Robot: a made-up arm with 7 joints. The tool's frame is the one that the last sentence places.
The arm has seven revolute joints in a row. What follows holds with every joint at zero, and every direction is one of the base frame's. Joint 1 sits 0.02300 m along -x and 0.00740 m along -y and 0.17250 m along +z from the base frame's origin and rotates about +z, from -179.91 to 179.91 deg. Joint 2 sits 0.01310 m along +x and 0.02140 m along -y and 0.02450 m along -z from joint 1 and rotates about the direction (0, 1, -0.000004), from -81.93 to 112.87 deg. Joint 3 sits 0.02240 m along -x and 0.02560 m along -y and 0.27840 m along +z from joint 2 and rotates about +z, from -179.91 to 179.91 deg. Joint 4 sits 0.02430 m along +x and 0.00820 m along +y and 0.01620 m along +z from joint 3 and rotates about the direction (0, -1, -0.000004), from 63.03 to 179.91 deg. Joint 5 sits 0.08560 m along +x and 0.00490 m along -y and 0.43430 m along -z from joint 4 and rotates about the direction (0, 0.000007, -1), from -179.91 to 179.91 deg. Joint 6 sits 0.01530 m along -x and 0.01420 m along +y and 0.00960 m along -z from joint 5 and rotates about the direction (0, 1, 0.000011), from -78.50 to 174.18 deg. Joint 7 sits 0.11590 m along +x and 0.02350 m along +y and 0.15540 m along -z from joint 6 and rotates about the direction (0, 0.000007, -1), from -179.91 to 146.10 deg. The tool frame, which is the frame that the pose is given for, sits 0.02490 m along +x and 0.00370 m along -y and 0.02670 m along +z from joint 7; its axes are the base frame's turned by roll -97.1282, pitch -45.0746 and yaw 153.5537 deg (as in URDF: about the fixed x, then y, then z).
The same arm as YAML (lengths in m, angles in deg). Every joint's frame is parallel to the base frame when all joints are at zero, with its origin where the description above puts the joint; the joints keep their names.
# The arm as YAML. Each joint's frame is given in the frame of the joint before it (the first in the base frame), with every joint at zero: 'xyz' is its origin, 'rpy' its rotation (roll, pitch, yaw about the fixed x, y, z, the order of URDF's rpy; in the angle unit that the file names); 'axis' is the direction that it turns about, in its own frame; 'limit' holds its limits. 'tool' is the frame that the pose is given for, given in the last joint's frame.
units:
  length: m
  angle: deg
joints:
  - name: joint 1
    type: revolute
    origin:
      xyz: [-0.023, -0.0074, 0.1725]
      rpy: [0.0, 0.0, 0.0]
    axis: [0.0, 0.0, 1.0]
    limit:
      lower: -179.91
      upper: 179.91
  - name: joint 2
    type: revolute
    origin:
      xyz: [0.0131, -0.0214, -0.0245]
      rpy: [0.0, 0.0, 0.0]
    axis: [0.0, 1.0, 0.0]
    limit:
      lower: -81.93
      upper: 112.87
  - name: joint 3
    type: revolute
    origin:
      xyz: [-0.0224, -0.0256, 0.2784]
      rpy: [0.0, 0.0, 0.0]
    axis: [0.0, 0.0, 1.0]
    limit:
      lower: -179.91
      upper: 179.91
  - name: joint 4
    type: revolute
    origin:
      xyz: [0.0243, 0.0082, 0.0162]
      rpy: [0.0, 0.0, 0.0]
    axis: [0.0, -1.0, 0.0]
    limit:
      lower: 63.03
      upper: 179.91
  - name: joint 5
    type: revolute
    origin:
      xyz: [0.0856, -0.0049, -0.4343]
      rpy: [0.0, 0.0, 0.0]
    axis: [0.0, 0.0, -1.0]
    limit:
      lower: -179.91
      upper: 179.91
  - name: joint 6
    type: revolute
    origin:
      xyz: [-0.0153, 0.0142, -0.0096]
      rpy: [0.0, 0.0, 0.0]
    axis: [0.0, 1.0, 0.0]
    limit:
      lower: -78.5
      upper: 174.18
  - name: joint 7
    type: revolute
    origin:
      xyz: [0.1159, 0.0235, -0.1554]
      rpy: [0.0, 0.0, 0.0]
    axis: [0.0, 0.0, -1.0]
    limit:
      lower: -179.91
      upper: 146.1
tool:
  origin:
    xyz: [0.0249, -0.0037, 0.0267]
    rpy: [-97.13, -45.07, 153.55]

